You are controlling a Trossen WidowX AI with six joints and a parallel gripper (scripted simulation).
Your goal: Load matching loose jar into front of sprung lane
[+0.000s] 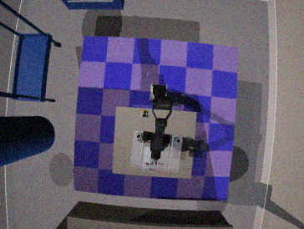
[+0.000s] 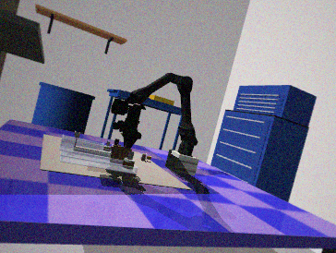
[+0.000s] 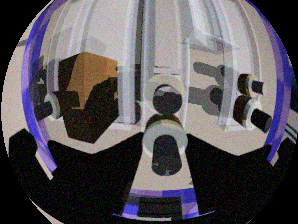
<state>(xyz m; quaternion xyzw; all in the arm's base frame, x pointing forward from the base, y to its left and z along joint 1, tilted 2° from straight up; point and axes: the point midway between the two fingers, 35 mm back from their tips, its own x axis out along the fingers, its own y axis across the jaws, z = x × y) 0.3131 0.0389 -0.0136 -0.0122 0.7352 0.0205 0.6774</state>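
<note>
Now: the brown box 30 mm ahead of my gripper tip, 80 mm to the left of it and 10 mm below it.
</note>
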